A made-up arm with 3 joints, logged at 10 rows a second.
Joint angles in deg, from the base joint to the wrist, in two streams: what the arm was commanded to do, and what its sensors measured. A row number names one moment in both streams.
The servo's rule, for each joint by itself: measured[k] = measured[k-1] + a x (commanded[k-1-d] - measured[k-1]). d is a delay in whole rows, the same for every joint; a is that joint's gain. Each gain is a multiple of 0.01, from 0.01 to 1. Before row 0 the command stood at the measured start. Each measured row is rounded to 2 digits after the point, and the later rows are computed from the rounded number. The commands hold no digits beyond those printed.
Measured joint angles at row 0:
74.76, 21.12, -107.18
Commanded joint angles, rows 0 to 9:
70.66, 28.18, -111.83
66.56, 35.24, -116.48
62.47, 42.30, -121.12
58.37, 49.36, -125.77
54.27, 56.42, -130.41
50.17, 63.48, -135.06
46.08, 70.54, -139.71
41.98, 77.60, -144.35
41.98, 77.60, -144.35
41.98, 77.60, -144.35
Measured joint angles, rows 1 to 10:
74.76, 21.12, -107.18
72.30, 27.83, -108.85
68.86, 34.87, -111.60
65.03, 41.93, -115.03
61.03, 48.99, -118.90
56.97, 56.05, -123.04
52.89, 63.11, -127.37
48.80, 70.17, -131.81
44.71, 77.23, -136.32
43.07, 77.58, -139.21
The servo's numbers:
d 1
a 0.60 0.95 0.36

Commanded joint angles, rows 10 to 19:
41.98, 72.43, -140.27
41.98, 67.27, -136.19
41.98, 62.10, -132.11
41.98, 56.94, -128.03
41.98, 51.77, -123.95
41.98, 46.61, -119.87
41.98, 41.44, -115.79
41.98, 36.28, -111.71
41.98, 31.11, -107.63
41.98, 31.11, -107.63
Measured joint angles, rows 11 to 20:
42.42, 77.60, -141.06
42.16, 72.69, -140.78
42.05, 67.54, -139.13
42.01, 62.37, -136.60
41.99, 57.21, -133.51
41.98, 52.04, -130.07
41.98, 46.88, -126.40
41.98, 41.71, -122.58
41.98, 36.55, -118.67
41.98, 31.38, -114.70

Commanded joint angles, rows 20 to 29:
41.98, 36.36, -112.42
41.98, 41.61, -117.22
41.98, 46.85, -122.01
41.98, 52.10, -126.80
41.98, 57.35, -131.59
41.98, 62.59, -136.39
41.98, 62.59, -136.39
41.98, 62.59, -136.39
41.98, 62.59, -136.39
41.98, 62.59, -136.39
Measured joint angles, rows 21 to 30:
41.98, 31.12, -112.15
41.98, 36.10, -112.25
41.98, 41.33, -114.04
41.98, 46.57, -116.91
41.98, 51.82, -120.47
41.98, 57.07, -124.47
41.98, 62.31, -128.76
41.98, 62.58, -131.51
41.98, 62.59, -133.27
41.98, 62.59, -134.39

